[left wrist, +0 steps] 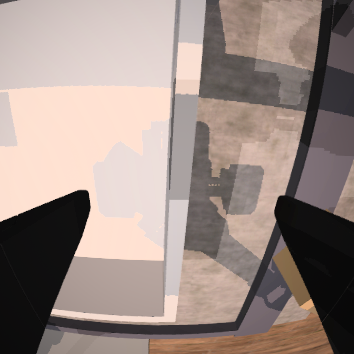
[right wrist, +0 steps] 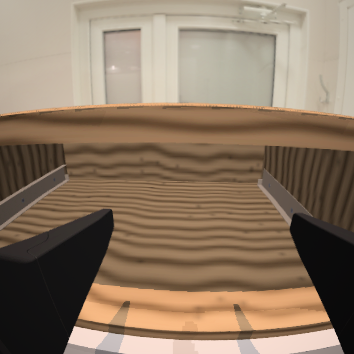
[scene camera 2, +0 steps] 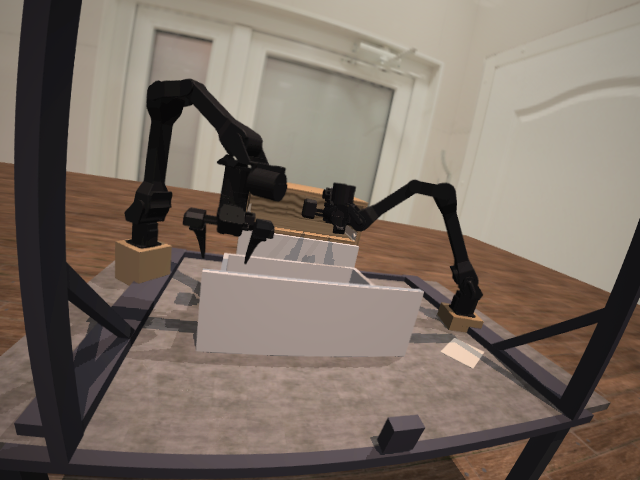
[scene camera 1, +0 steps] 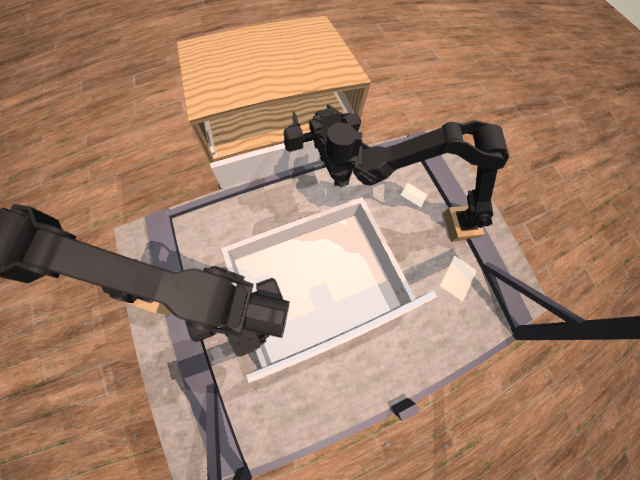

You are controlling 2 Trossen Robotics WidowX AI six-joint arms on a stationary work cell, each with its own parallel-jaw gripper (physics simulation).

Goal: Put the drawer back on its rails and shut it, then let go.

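Places are measured from the left arm's base along level axes (x ahead, y left, z up), in centimetres.
Pixels of known places: left gripper, between the fingertips: (left wrist: 185,202) (scene camera 2: 224,260); right gripper, between the fingertips: (right wrist: 204,220) (scene camera 2: 324,209) (scene camera 1: 310,109); left arm's base, origin of its link: (scene camera 2: 144,243); right arm's base, origin of its link: (scene camera 2: 461,311) (scene camera 1: 467,220).
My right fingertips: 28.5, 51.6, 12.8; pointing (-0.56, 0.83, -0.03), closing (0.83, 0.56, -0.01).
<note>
For each thing: its top centre in the pictures, then the offset to it from my right fingertips, as dx, dy, dz. "pt": a spot on its surface instead.
- wooden cabinet, centre of its top: (right wrist: 140,103) (scene camera 1: 267,56) (scene camera 2: 303,187) -14.6, +10.6, +5.2
- grey left rail, a spot on its surface: (scene camera 1: 209,136) pt -27.5, -7.5, -9.9
- white front panel, centre of its top: (scene camera 1: 287,144) (scene camera 2: 301,237) -5.3, -3.8, -11.6
- dark block, centre of its top: (scene camera 2: 406,420) (scene camera 1: 409,411) +41.2, -65.2, -17.2
The white drawer (scene camera 1: 294,230) (scene camera 2: 310,317) (left wrist: 182,145) sits upright on the table, apart from the wooden cabinet (scene camera 1: 268,62) (right wrist: 175,127). The cabinet's upper bay is empty, with a grey left rail (scene camera 1: 209,136) (right wrist: 32,195) and right rail (scene camera 1: 343,100) (right wrist: 282,192). A white front panel (scene camera 1: 248,170) (scene camera 2: 273,248) closes the part below. My left gripper (scene camera 2: 224,259) (left wrist: 185,202) is open, pointing down above the drawer's left side wall, one finger on either side of it. My right gripper (scene camera 1: 311,111) (right wrist: 204,220) is open and empty, facing the bay's opening. Its fingers are hidden in scene camera 2.
A dark block (scene camera 1: 402,407) (scene camera 2: 401,434) sits at the table's near edge. Pale squares (scene camera 1: 458,279) (scene camera 2: 462,352) show on the right of the tabletop. Dark frame posts (scene camera 2: 46,206) rise at the near corners. The cabinet stands beyond the table's far edge.
</note>
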